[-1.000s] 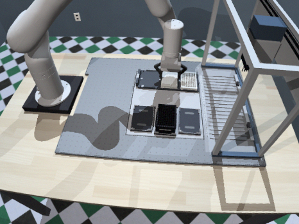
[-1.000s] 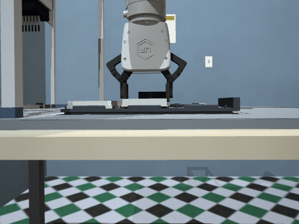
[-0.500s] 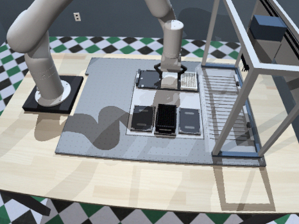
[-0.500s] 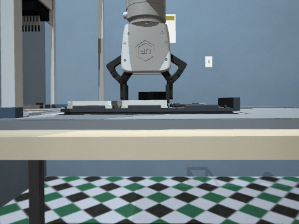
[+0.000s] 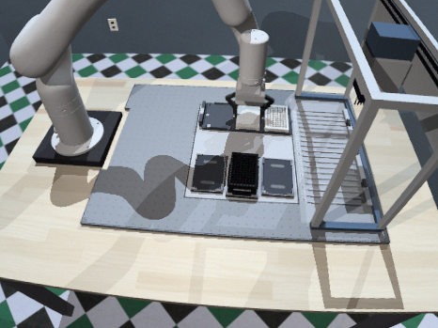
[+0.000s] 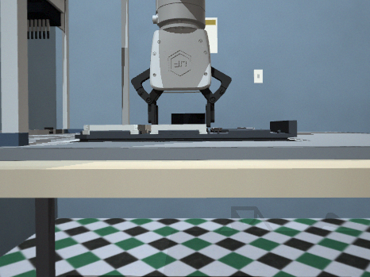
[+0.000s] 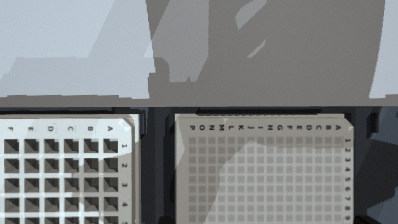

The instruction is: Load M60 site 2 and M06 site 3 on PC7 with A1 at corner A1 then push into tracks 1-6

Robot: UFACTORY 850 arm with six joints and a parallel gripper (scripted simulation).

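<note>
Now: the carrier PC7 1 cm below my hand and 1 cm behind it. The rest, counted from my hand: nest S3: 26 cm to the right, 8 cm ahead, 2 cm below; then plate: 10 cm ahead, 1 cm to the right, 1 cm below; then nest S1: 25 cm to the right, 13 cm behind, 2 cm below.
</note>
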